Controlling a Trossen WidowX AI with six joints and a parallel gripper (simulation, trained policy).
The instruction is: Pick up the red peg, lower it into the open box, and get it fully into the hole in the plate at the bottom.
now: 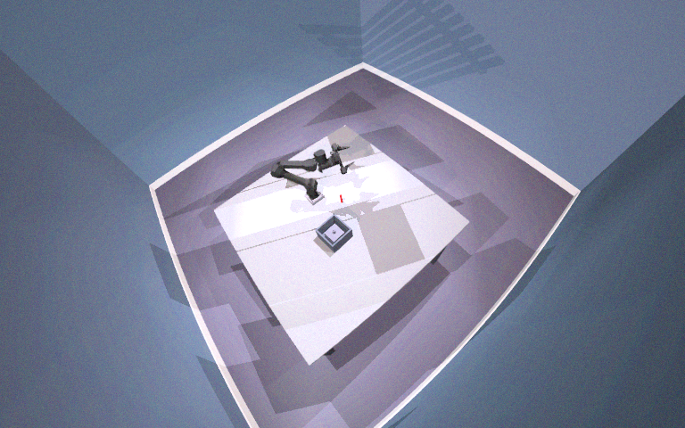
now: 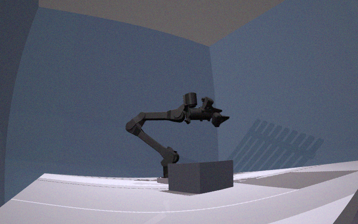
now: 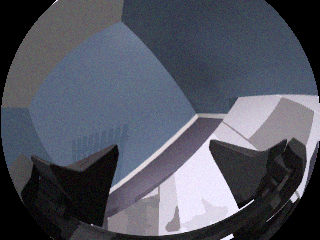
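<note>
Right now the red peg is 4 cm ahead of my gripper tip, 14 cm to the right of it and 30 cm below it. Round my gripper tip: box 24 cm ahead, 32 cm to the right, 32 cm below; then plate 24 cm ahead, 32 cm to the right, 30 cm below.
</note>
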